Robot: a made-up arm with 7 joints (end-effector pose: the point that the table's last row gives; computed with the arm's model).
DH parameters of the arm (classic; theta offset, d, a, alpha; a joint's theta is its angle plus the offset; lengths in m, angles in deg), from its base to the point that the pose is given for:
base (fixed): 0 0.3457 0.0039 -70
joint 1: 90 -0.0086 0.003 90
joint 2: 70 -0.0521 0.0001 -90
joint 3: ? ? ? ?
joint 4: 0 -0.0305 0.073 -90
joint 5: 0 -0.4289 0.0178 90
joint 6: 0 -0.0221 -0.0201 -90
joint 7: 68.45 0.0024 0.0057 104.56
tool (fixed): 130.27 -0.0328 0 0
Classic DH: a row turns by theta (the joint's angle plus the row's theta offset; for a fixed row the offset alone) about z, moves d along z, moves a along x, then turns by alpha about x.
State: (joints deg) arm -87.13 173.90 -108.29 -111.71 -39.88 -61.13 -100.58
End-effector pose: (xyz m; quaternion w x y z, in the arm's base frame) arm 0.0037 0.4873 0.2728 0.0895 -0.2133 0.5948 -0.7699
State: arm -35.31 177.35 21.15 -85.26 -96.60 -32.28 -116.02
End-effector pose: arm 0.0421 -0.1809 0.8284 0.2691 0.2011 0.8030 0.4923
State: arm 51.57 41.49 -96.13 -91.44 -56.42 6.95 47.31
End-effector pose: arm -0.4250 -0.2267 0.1229 0.2696 -0.8987 -0.3290 0.1073
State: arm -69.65 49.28 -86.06 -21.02 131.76 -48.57 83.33
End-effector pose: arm 0.5188 0.3159 0.1672 0.6308 0.1331 0.6660 -0.3753
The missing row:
joint 3: 90 -0.2287 0.0033 90
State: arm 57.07 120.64 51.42 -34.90 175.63 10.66 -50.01
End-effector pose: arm 0.2438 0.5005 0.6445 0.1157 0.0514 0.9706 0.2047
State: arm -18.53 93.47 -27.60 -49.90 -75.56 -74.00 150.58
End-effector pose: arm 0.2719 0.5310 0.3152 0.5313 -0.3604 -0.7623 0.0821
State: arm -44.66 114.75 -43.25 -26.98 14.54 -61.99 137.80
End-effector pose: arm 0.0305 0.6082 0.5398 0.2660 0.3399 0.9020 0.0108
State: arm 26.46 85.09 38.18 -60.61 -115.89 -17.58 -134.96
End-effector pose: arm 0.1651 0.5480 0.4249 0.0906 -0.0640 0.9938 0.0068
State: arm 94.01 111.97 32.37 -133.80 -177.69 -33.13 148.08
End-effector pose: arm 0.1308 0.0564 0.0897 0.3998 -0.6321 0.0244 -0.6634
